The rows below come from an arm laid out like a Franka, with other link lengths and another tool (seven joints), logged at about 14 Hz.
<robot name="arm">
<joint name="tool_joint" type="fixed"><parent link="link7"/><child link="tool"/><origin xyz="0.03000 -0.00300 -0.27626" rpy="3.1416 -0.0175 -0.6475"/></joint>
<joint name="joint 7" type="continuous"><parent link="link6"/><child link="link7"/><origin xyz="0.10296 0.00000 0.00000" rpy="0.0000 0.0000 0.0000"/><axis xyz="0 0 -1"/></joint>
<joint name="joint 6" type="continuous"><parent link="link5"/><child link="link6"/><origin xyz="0.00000 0.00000 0.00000" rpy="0.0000 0.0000 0.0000"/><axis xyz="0 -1 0"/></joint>
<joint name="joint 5" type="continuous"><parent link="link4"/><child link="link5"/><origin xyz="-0.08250 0.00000 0.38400" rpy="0.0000 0.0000 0.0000"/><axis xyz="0 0 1"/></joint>
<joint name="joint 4" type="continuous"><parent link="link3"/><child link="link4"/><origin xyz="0.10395 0.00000 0.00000" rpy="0.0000 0.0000 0.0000"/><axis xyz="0 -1 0"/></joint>
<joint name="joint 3" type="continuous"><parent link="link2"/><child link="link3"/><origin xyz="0.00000 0.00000 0.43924" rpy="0.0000 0.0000 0.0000"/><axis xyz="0 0 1"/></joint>
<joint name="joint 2" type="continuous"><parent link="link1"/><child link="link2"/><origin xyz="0.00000 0.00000 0.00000" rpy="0.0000 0.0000 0.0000"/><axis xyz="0 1 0"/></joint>
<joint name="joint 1" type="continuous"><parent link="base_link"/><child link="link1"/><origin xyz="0.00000 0.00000 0.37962" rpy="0.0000 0.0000 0.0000"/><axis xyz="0 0 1"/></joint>
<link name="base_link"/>
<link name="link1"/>
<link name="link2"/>
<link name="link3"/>
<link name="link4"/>
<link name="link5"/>
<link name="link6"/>
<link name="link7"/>
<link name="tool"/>
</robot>
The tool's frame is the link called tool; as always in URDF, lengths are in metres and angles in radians. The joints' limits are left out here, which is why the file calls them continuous.
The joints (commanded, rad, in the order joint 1, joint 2, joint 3, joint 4, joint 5, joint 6, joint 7), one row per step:
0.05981 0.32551 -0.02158 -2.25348 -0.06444 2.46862 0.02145
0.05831 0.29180 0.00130 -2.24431 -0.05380 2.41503 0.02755
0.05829 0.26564 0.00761 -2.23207 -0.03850 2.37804 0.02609
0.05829 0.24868 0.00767 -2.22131 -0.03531 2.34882 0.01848
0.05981 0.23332 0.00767 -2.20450 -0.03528 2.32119 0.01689
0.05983 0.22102 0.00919 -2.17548 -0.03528 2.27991 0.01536
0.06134 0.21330 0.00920 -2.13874 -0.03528 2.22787 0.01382
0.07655 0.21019 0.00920 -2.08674 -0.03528 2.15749 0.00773
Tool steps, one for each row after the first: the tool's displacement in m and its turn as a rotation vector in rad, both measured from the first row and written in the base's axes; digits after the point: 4 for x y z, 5 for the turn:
-0.0049 0.0132 0.0187 0.00927 0.01087 0.00348
-0.0051 0.0181 0.0357 0.01873 0.01002 -0.00234
-0.0052 0.0183 0.0475 0.02049 0.01186 0.00211
-0.0023 0.0192 0.0610 0.02011 0.00733 0.00463
0.0024 0.0201 0.0765 0.01944 0.00728 0.00671
0.0067 0.0208 0.0918 0.01773 0.01479 0.00844
0.0116 0.0302 0.1095 0.01553 0.03024 0.02775

